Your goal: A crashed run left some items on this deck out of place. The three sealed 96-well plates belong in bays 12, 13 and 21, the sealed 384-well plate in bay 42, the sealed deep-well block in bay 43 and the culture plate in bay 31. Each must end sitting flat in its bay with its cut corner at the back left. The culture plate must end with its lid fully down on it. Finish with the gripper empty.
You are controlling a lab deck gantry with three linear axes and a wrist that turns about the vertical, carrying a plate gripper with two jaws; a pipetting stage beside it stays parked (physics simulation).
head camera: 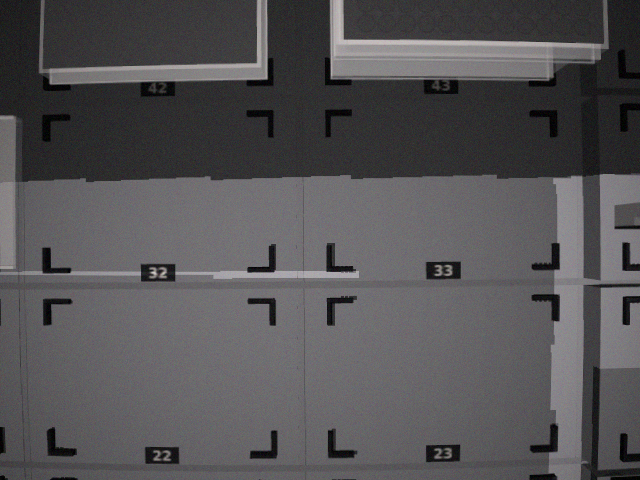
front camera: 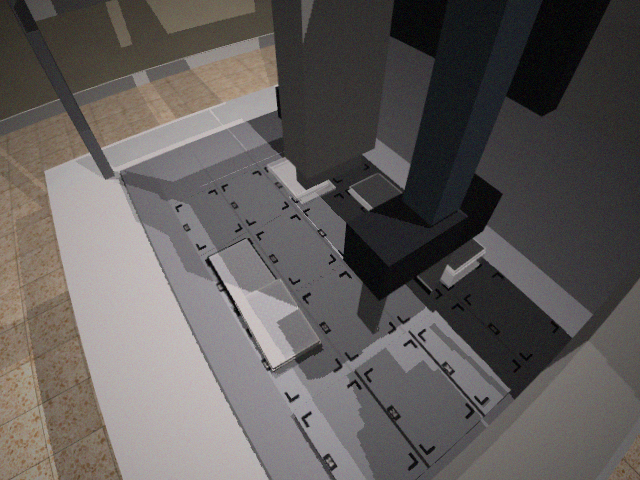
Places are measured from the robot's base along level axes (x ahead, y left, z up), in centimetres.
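Pixels of known places: gripper, fingertip midpoint: (front camera: pixel 396 303); robot's base, link origin: (front camera: pixel 177 208).
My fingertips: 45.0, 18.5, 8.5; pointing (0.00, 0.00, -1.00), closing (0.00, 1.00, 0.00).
For each thing: its middle in the pictures, then the offset to it from my fingertips, as dx, dy, dz.
- flat sealed plate, body centre: (head camera: pixel 154 3) (front camera: pixel 382 198) -22.2, +17.9, -7.8
- tall pale block, body centre: (front camera: pixel 441 246) -5.8, +17.9, -6.4
- plate with round wells, body centre: (front camera: pixel 443 238) -5.8, +17.2, -3.6
- pale plate, body centre: (front camera: pixel 302 178) -36.2, +7.2, -7.0
My gripper (front camera: pixel 400 304) hangs over the third row in the front view. Its near jaw stands at the body's edge, its far jaw is hidden, and no plate shows below it, so it looks open and empty. A flat sealed plate (front camera: pixel 375 191) (head camera: pixel 149 36) is at bay 42. At bay 43 a tall pale block (front camera: pixel 449 279) (head camera: pixel 439 69) appears to carry a plate with round wells (front camera: pixel 467 250) (head camera: pixel 475 23). Two pale plates (front camera: pixel 232 266) (front camera: pixel 302 328) lie end to end around bays 12 and 13, a small step between them. A pale plate (front camera: pixel 283 175) (head camera: pixel 7 191) is at bay 31, partly hidden; its lid cannot be judged.
The grey pipetting stage (front camera: pixel 336 93) stands over the back left and hides part of bay 31's surroundings. The gantry's dark column (front camera: pixel 460 118) rises above the gripper. A post (front camera: pixel 69 98) stands at the deck's left corner. Shadow covers the back row.
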